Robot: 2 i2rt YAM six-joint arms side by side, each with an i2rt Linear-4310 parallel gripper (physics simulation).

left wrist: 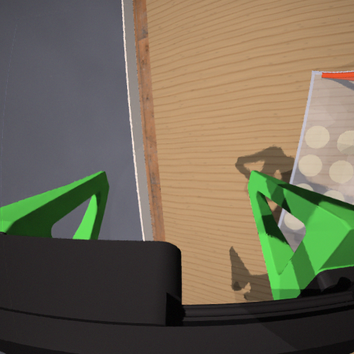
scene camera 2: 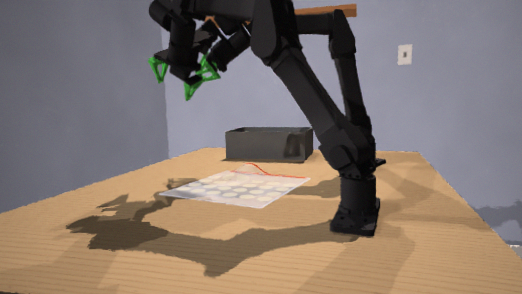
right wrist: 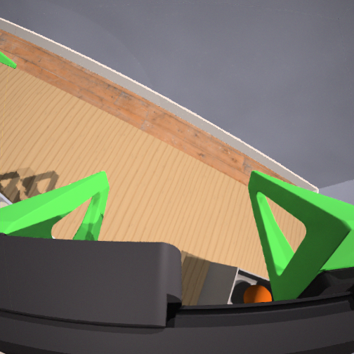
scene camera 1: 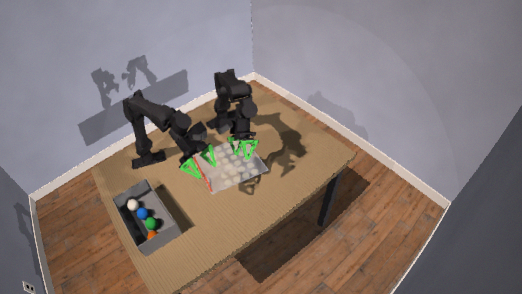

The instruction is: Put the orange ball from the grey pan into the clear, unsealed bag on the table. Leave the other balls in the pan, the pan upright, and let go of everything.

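The orange ball [scene camera 1: 152, 234] [right wrist: 257, 293] lies inside the upright grey pan [scene camera 1: 162, 240] [scene camera 2: 255, 146] [right wrist: 219, 284], beside the green ball [scene camera 1: 151, 223]. The clear bag [scene camera 1: 235, 167] [scene camera 2: 240, 189] [left wrist: 325, 115] lies flat on the table, with pale dots and a red edge facing the pan; part of that edge bulges up in scene camera 2. My left gripper [scene camera 1: 243, 156] [scene camera 2: 174, 91] [left wrist: 178, 178] is open and empty, high above the bag's far part. My right gripper [scene camera 1: 208, 171] [right wrist: 178, 178] is open and empty, above the bag's red-edged end; it is partly hidden in scene camera 2.
The blue ball [scene camera 1: 142, 213] and the white ball [scene camera 1: 132, 204] lie in the pan in a row with the green one. The two grippers are close together in scene camera 1. The table [scene camera 1: 240, 220] [scene camera 2: 150, 270] ends beyond the pan. An orange-brown shelf [scene camera 2: 327, 10] is on the wall.
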